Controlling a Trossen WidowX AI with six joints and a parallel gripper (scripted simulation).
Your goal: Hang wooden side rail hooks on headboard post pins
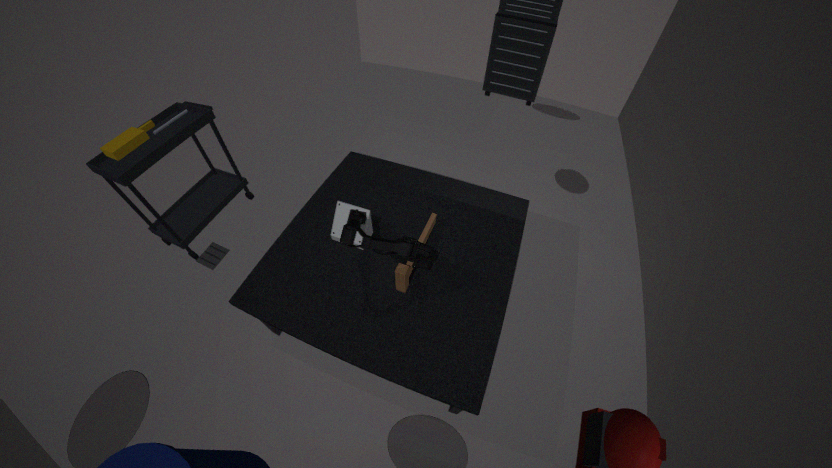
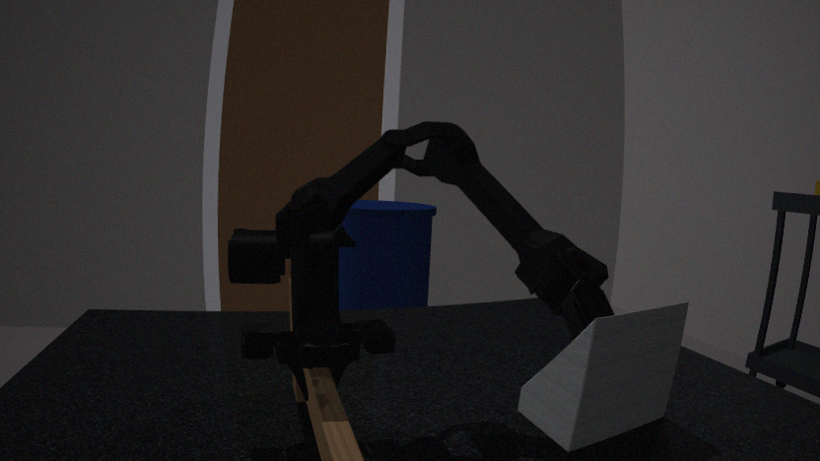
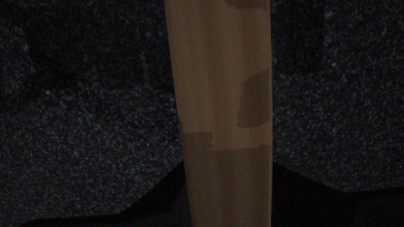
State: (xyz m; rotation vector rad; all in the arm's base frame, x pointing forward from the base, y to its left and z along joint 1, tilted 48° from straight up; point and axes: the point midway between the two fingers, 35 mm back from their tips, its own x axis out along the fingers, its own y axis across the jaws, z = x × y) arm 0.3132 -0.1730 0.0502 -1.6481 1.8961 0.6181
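Right now the wooden headboard post is 10 cm to the right of my gripper tip, 4 cm above it and 1 cm behind it.
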